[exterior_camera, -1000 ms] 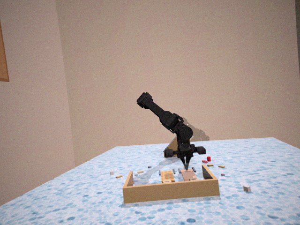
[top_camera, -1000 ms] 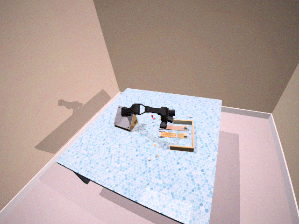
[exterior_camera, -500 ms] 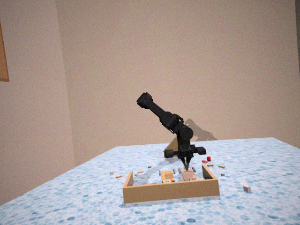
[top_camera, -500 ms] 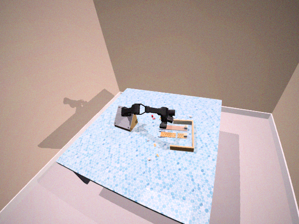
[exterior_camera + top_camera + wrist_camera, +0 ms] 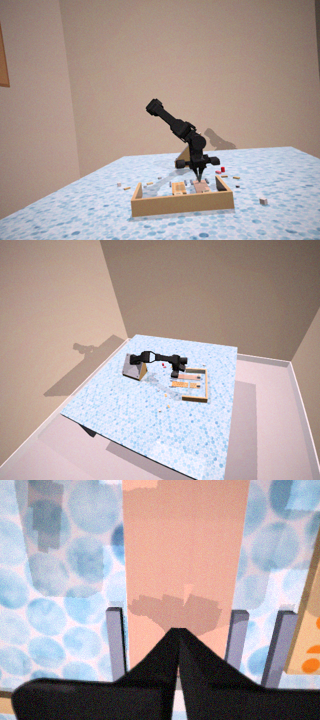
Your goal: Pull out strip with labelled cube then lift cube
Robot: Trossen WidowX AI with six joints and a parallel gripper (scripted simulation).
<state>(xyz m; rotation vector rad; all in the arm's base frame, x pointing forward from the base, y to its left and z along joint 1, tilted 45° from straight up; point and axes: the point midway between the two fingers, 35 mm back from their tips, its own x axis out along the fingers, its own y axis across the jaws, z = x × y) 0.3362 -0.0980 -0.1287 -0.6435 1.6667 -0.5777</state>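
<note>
My gripper tip is 9 cm short of the pink strip and 1 cm to the right of it.
</note>
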